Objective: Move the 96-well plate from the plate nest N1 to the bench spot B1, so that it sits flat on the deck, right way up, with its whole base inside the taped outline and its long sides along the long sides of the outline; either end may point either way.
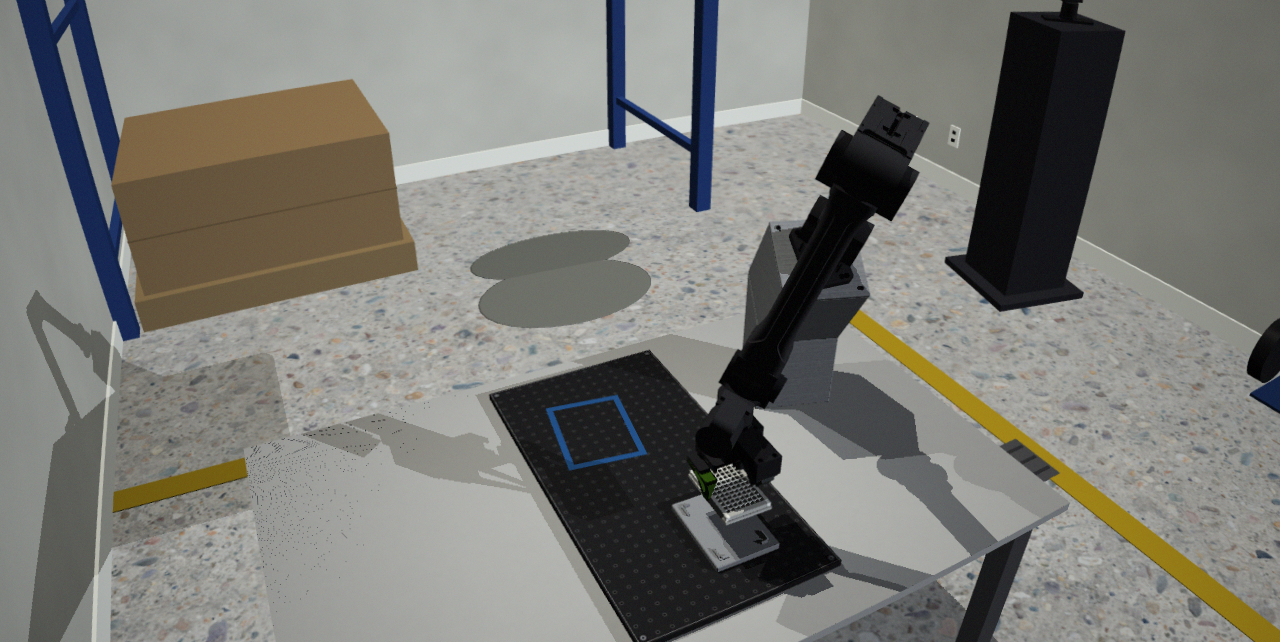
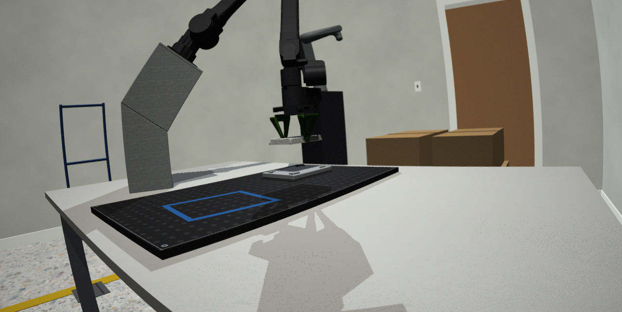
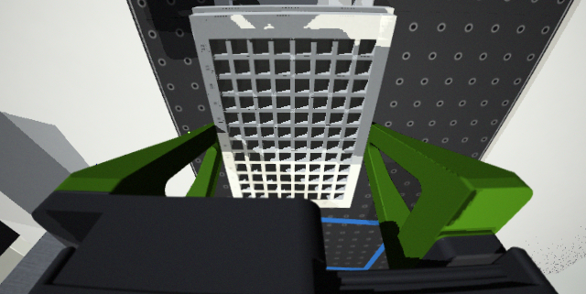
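Right now the grey plate nest N1 is 9 cm below my hand. Also, from my hand: white 96-well plate: right at my hand.
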